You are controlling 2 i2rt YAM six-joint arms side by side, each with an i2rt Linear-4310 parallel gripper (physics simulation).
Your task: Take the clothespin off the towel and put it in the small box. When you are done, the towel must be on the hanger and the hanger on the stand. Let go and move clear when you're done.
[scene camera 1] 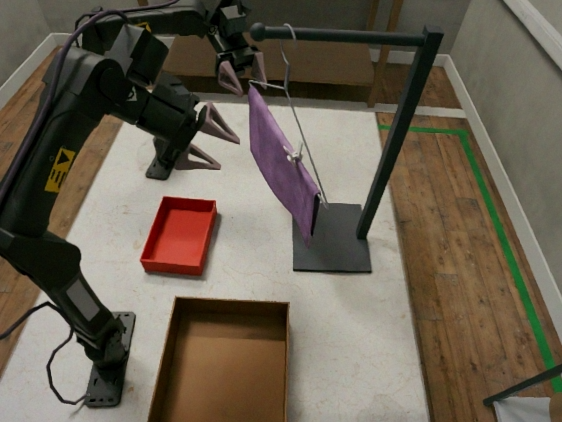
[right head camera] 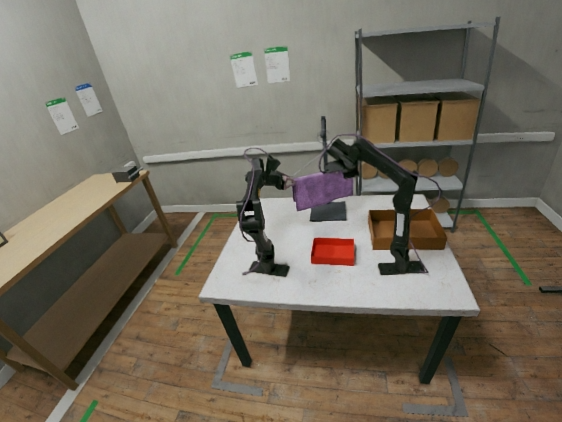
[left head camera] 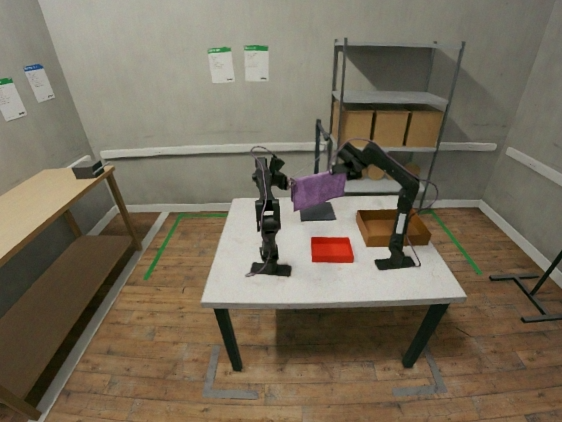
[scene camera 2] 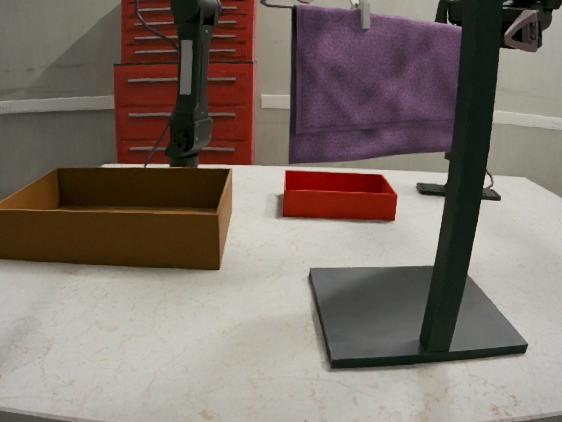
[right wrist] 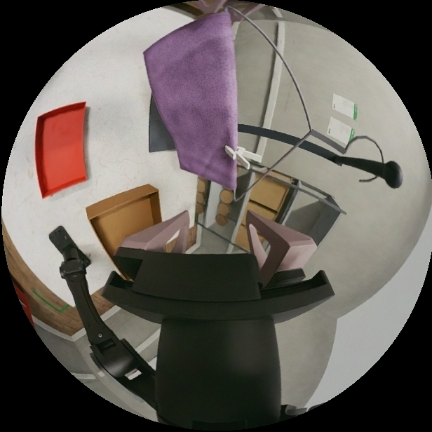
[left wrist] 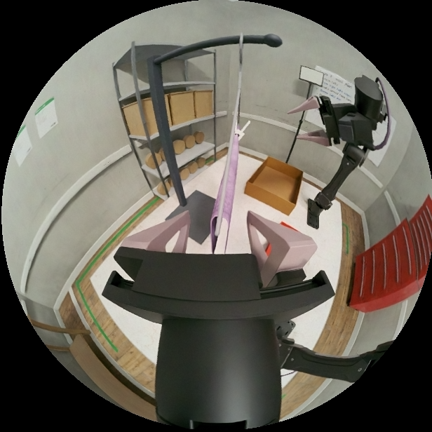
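Observation:
The purple towel (left head camera: 320, 189) (scene camera 1: 280, 155) (scene camera 2: 375, 80) (right wrist: 200, 95) drapes over the wire hanger (scene camera 1: 287, 70) (left wrist: 240, 85), whose hook rests on the arm of the dark stand (scene camera 1: 395, 135) (scene camera 2: 462, 200). A white clothespin (scene camera 1: 295, 155) (scene camera 2: 365, 15) (left wrist: 242, 131) (right wrist: 242, 154) is clipped on the towel's top edge. My left gripper (scene camera 1: 253, 90) (left wrist: 217, 215) is open at the hanger's near end, one finger on each side. My right gripper (scene camera 1: 229, 155) (left wrist: 292, 125) (right wrist: 217, 214) is open and empty, apart from towel and clothespin. The small red box (left head camera: 332, 259) (scene camera 2: 340, 206) is empty.
A larger open brown box (left head camera: 400, 241) (scene camera 2: 110, 237) stands on the table beside the right arm's base. The stand's square base plate (scene camera 1: 330, 255) (scene camera 2: 380, 310) lies partly below the towel. A shelf unit with cartons stands behind the table.

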